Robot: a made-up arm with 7 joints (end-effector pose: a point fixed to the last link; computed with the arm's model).
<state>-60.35 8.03 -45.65 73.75 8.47 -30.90 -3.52</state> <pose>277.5 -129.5 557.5 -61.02 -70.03 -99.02</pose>
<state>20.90 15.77 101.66 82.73 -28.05 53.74 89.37</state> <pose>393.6 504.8 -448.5 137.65 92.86 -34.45</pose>
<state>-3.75 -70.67 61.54 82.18 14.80 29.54 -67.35</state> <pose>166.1 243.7 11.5 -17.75 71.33 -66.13</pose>
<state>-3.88 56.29 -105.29 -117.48 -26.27 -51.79 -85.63</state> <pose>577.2 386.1 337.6 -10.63 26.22 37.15</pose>
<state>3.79 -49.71 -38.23 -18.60 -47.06 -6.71 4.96</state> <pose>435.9 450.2 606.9 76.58 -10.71 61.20</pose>
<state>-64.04 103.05 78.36 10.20 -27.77 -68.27 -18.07</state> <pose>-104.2 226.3 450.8 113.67 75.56 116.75</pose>
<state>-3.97 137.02 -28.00 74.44 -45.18 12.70 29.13</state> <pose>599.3 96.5 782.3 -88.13 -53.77 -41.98</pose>
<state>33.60 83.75 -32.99 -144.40 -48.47 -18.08 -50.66</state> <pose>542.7 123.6 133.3 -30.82 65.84 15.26</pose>
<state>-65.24 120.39 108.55 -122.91 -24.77 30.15 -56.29</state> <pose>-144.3 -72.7 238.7 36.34 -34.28 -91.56</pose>
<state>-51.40 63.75 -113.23 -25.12 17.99 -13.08 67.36</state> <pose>385.7 -517.5 150.1 151.15 -83.25 -14.00</pose>
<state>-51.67 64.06 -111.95 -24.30 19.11 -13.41 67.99</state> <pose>384.1 -524.1 159.2 150.99 -83.40 -12.37</pose>
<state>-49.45 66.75 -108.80 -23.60 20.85 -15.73 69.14</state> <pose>388.3 -534.5 174.4 150.00 -81.49 -12.77</pose>
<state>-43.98 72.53 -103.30 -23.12 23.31 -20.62 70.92</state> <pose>402.0 -548.4 201.4 147.70 -76.96 -15.31</pose>
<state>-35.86 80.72 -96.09 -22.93 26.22 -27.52 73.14</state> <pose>427.5 -561.3 245.8 143.95 -70.46 -18.44</pose>
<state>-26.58 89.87 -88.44 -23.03 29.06 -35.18 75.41</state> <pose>462.0 -566.2 305.2 139.27 -63.60 -20.58</pose>
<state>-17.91 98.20 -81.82 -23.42 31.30 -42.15 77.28</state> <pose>497.2 -560.0 365.6 134.83 -57.83 -21.44</pose>
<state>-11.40 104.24 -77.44 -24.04 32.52 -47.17 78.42</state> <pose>523.7 -548.0 409.4 131.63 -53.98 -21.80</pose>
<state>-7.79 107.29 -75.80 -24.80 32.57 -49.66 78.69</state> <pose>537.5 -538.5 426.3 130.10 -52.10 -22.60</pose>
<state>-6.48 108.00 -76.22 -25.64 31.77 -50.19 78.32</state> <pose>541.2 -533.9 421.4 129.77 -51.61 -24.04</pose>
